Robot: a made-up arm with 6 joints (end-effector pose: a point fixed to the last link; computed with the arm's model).
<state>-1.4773 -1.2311 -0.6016 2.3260 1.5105 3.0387</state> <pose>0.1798 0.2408 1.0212 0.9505 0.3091 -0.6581</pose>
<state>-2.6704 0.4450 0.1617 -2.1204 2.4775 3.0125</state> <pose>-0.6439 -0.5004 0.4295 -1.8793 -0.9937 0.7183</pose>
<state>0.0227 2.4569 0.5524 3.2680 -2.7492 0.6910</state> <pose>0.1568 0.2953 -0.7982 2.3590 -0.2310 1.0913</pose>
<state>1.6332 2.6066 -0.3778 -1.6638 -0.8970 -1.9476</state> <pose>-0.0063 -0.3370 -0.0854 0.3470 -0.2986 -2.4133</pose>
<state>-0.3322 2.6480 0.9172 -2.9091 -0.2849 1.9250</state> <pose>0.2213 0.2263 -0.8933 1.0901 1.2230 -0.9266</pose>
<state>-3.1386 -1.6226 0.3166 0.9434 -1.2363 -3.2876</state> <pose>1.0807 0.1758 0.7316 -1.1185 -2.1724 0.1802</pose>
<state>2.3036 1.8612 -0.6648 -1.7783 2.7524 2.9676</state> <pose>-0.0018 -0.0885 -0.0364 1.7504 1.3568 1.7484</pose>
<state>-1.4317 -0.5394 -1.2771 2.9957 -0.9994 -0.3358</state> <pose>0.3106 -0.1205 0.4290 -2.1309 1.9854 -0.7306</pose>
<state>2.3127 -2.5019 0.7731 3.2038 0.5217 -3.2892</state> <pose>0.4584 -0.9344 -0.3049 2.7828 -1.1431 0.5911</pose>
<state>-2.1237 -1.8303 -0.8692 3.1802 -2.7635 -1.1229</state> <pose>0.3809 0.0578 0.6102 0.7368 0.9972 0.5372</pose>
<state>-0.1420 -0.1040 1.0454 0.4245 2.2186 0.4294</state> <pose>0.0392 -0.2762 1.5197 0.6370 2.7486 0.2622</pose>
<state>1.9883 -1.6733 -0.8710 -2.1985 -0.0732 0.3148</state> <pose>-0.1460 -0.0968 0.4867 1.8211 1.5421 2.0245</pose>
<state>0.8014 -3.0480 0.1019 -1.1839 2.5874 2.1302</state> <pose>-0.3960 -0.5683 -0.0961 2.8537 0.4361 -0.2311</pose>
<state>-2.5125 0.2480 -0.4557 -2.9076 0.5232 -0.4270</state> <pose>-0.3057 -0.5762 0.4321 -0.3495 1.9218 0.2791</pose>
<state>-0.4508 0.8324 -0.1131 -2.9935 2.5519 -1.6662</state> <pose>0.8461 -0.0865 0.1684 -0.7713 -2.2455 -1.9887</pose>
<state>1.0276 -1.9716 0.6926 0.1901 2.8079 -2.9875</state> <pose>-0.3543 -1.1453 0.2583 2.2398 1.3404 -1.0027</pose>
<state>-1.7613 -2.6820 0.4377 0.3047 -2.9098 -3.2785</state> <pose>-0.1038 0.9426 -0.3746 -1.8444 2.2915 -0.7101</pose>
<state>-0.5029 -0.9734 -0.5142 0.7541 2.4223 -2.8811</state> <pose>-0.1537 -0.1600 1.0839 0.3359 0.3830 2.1508</pose>
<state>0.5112 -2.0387 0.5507 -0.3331 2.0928 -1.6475</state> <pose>-0.7770 -0.7544 0.3913 0.5957 1.1925 -0.8484</pose>
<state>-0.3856 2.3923 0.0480 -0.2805 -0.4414 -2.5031</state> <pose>-0.1615 -0.2394 -0.5838 -0.6304 -0.4385 2.6167</pose>
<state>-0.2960 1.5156 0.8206 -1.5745 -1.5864 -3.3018</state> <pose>0.8846 -0.2686 -0.3190 -0.6047 -0.4687 1.2214</pose>
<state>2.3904 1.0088 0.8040 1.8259 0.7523 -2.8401</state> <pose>-0.9314 0.7682 0.7610 -0.4095 1.6896 2.4116</pose>
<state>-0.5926 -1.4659 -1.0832 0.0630 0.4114 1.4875</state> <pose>-0.2156 -0.2085 0.5860 -1.6606 -0.1971 -1.0448</pose>
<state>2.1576 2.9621 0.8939 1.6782 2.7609 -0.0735</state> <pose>-0.0670 0.0439 -1.0419 -1.3089 -1.1784 -2.2133</pose>
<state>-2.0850 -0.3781 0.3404 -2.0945 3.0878 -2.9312</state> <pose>-0.0692 -0.4215 1.0789 -2.2742 -0.9042 1.3974</pose>
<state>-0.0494 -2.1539 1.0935 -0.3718 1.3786 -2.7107</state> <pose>-1.1728 -0.2163 -0.0397 1.7199 -0.0160 -2.0493</pose>
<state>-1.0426 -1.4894 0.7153 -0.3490 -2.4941 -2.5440</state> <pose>-0.7029 0.6565 0.8824 2.2722 -0.8155 -0.7618</pose>
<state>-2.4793 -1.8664 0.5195 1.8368 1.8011 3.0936</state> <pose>1.0377 0.7112 0.3048 -0.6489 0.4343 -1.2085</pose>
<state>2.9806 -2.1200 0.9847 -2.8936 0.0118 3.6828</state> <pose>1.1007 -0.4675 0.0331 2.3419 -0.2092 -0.0207</pose>
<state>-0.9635 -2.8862 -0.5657 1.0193 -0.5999 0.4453</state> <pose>-0.5646 0.5426 -0.0608 -1.1420 -1.1058 -2.2436</pose>
